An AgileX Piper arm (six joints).
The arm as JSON. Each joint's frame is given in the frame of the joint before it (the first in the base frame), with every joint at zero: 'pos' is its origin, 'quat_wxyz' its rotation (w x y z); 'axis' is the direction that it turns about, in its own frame. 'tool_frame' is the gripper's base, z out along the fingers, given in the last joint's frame.
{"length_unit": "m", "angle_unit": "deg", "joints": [
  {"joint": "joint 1", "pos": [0.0, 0.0, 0.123], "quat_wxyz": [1.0, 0.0, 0.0, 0.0], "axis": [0.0, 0.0, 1.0]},
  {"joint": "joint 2", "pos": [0.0, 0.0, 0.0], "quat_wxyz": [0.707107, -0.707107, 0.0, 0.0], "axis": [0.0, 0.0, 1.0]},
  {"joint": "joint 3", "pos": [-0.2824, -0.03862, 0.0], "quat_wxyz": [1.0, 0.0, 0.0, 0.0], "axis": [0.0, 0.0, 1.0]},
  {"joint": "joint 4", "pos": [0.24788, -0.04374, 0.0], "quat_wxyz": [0.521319, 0.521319, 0.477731, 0.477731], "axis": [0.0, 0.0, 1.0]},
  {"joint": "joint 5", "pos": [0.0, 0.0, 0.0], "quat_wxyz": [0.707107, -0.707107, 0.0, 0.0], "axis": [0.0, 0.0, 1.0]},
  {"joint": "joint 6", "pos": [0.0, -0.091, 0.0], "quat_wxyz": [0.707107, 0.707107, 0.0, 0.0], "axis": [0.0, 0.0, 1.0]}
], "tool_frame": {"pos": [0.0, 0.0, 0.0], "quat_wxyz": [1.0, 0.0, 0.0, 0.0]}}
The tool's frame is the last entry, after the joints.
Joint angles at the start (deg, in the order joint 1, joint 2, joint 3, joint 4, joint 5, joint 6):
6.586, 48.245, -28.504, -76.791, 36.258, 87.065
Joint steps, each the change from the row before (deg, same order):
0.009, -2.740, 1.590, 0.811, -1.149, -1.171
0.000, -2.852, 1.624, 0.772, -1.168, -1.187
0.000, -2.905, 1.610, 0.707, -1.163, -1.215
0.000, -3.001, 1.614, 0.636, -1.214, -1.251
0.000, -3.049, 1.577, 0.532, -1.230, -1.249
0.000, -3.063, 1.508, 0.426, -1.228, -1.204
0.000, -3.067, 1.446, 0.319, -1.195, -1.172
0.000, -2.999, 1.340, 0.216, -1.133, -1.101
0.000, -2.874, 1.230, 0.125, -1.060, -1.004
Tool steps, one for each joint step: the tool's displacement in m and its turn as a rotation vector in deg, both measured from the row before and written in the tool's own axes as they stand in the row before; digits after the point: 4 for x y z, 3 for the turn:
0.0048, -0.0040, -0.0068, -1.399, -0.521, 0.137
0.0050, -0.0038, -0.0069, -1.424, -0.661, 0.123
0.0050, -0.0036, -0.0068, -1.426, -0.806, 0.063
0.0051, -0.0033, -0.0069, -1.481, -0.983, -0.002
0.0049, -0.0029, -0.0068, -1.491, -1.167, -0.066
0.0046, -0.0026, -0.0067, -1.475, -1.346, -0.096
0.0044, -0.0023, -0.0065, -1.420, -1.501, -0.153
0.0039, -0.0019, -0.0063, -1.327, -1.615, -0.182
0.0035, -0.0016, -0.0059, -1.216, -1.665, -0.199

